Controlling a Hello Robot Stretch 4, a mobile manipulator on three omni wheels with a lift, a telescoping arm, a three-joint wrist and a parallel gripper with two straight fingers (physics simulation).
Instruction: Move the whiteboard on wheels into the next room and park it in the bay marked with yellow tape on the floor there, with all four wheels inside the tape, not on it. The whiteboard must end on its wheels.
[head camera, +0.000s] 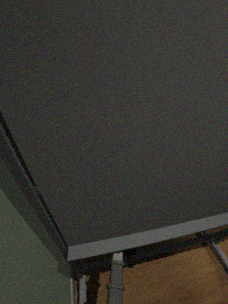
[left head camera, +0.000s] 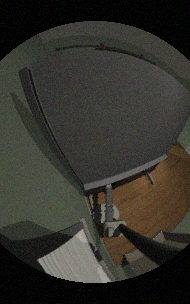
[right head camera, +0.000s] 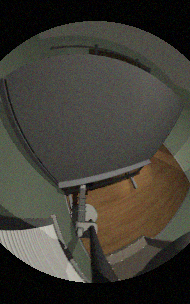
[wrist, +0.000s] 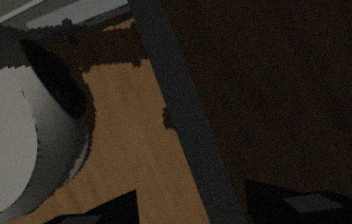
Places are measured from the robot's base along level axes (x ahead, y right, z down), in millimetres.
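Pixels of known places: gripper, between the fingertips: (wrist: 191, 201).
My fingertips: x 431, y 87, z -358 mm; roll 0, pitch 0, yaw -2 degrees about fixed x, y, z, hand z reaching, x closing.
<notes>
Behind a point stands the place of what it marks.
The whiteboard (head camera: 120, 125) @(x 413, y -13, z -1379 mm) (left head camera: 105, 115) @(x 403, y -48, z -1382 mm) (right head camera: 95, 120) @(x 442, y 86, z -1344 mm) stands upright, its broad dark-grey panel filling much of the head views. Its pale lower rail runs below the panel, and part of a foot (head camera: 219, 254) @(x 607, y 936, z -67 mm) (left head camera: 149, 176) @(x 612, y 939, z -64 mm) (right head camera: 133, 182) @(x 569, y 957, z -68 mm) shows beneath. My arm reaches under that rail, and the panel hides my gripper in the head views. In the wrist view my gripper (wrist: 191, 201) @(x 431, y 87, z -358 mm) is open, one finger at each side of the bottom edge. A dark blue-grey frame bar (wrist: 180, 100) @(x 428, y 8, z -324 mm) runs down toward the gap between them; its depth is unclear. The yellow tape does not show.
A green wall (head camera: 25, 250) @(x 246, y -342, z -939 mm) (left head camera: 40, 150) @(x 326, y -372, z -1276 mm) (right head camera: 17, 170) @(x 211, y -329, z -1204 mm) is close along the left. A pale round thing (right head camera: 91, 214) @(x 14, y 116, z -187 mm) (wrist: 15, 140) @(x 154, y 36, z -186 mm) is on the wooden floor near my wrist. A white ribbed object (left head camera: 75, 260) @(x -190, y -174, z -1149 mm) (right head camera: 30, 255) is lower left; a grey-brown box-like thing (right head camera: 127, 250) @(x -819, y 732, z -73 mm) is lower right.
</notes>
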